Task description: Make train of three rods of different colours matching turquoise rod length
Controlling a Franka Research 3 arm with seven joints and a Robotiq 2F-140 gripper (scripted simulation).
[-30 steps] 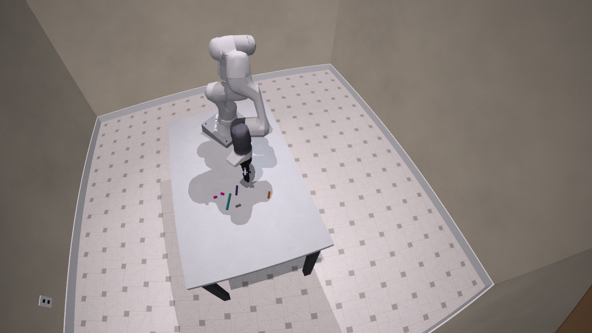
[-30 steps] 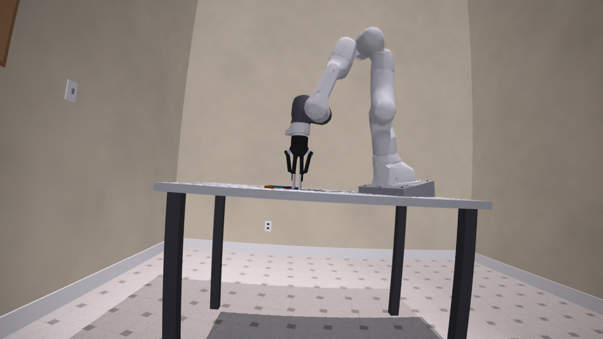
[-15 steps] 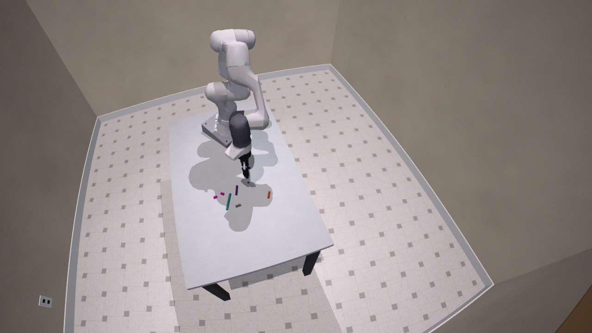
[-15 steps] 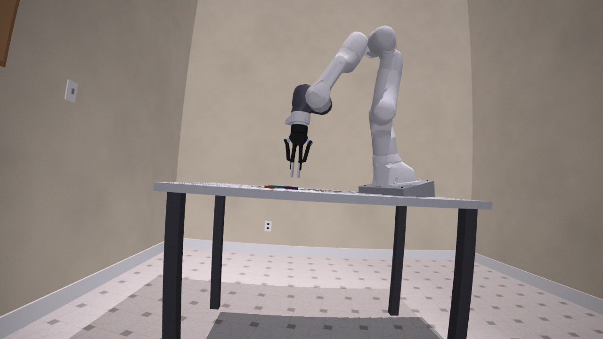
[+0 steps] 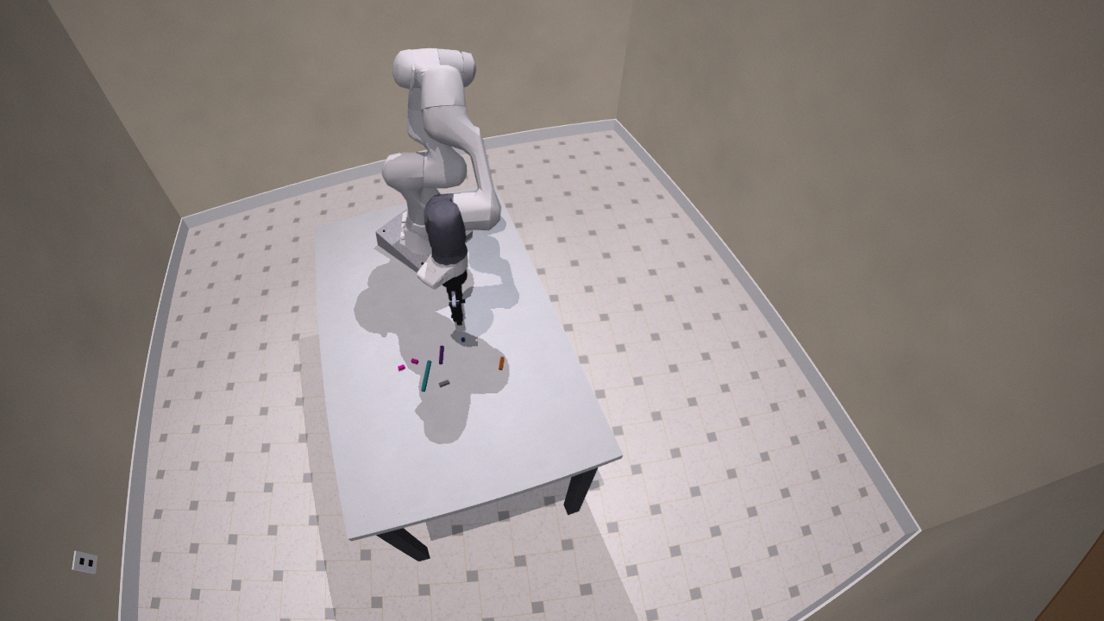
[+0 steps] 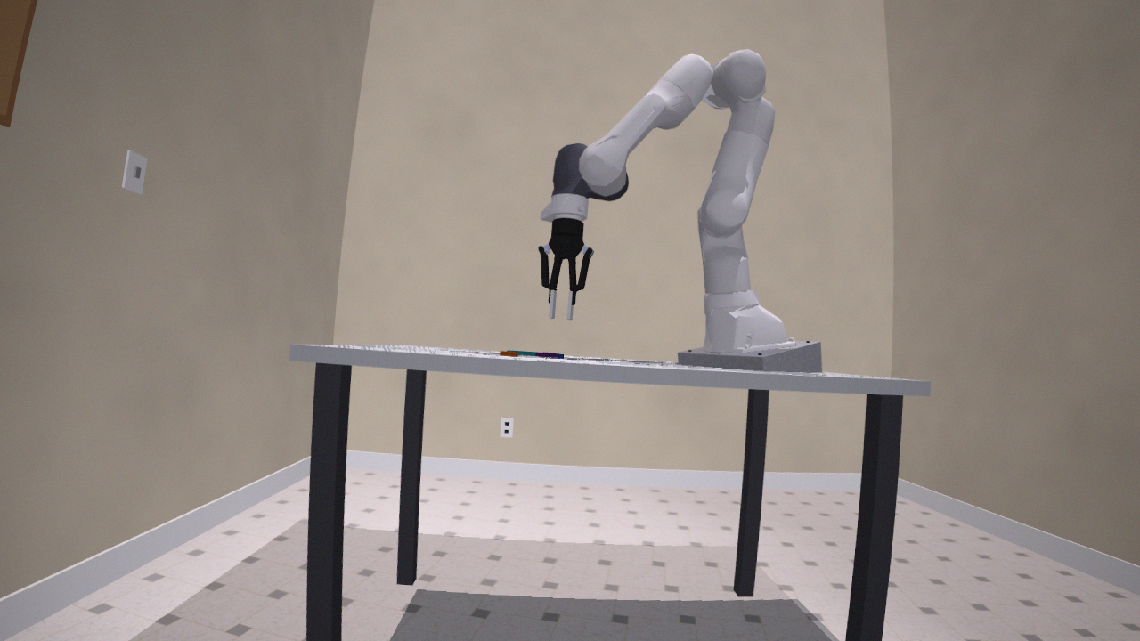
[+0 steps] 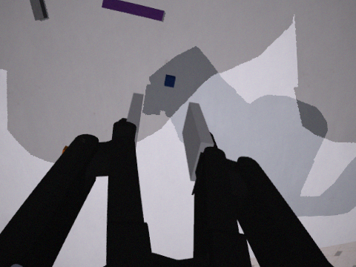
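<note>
Right now the grey rod is 130 mm ahead of my hand, 90 mm to the right of it and 120 mm below it. Round my hand: orange rod 100 mm ahead, 90 mm to the left, 120 mm below; then purple rod 30 mm ahead, 80 mm to the right, 120 mm below; then blue rod 10 mm behind, 120 mm below.
</note>
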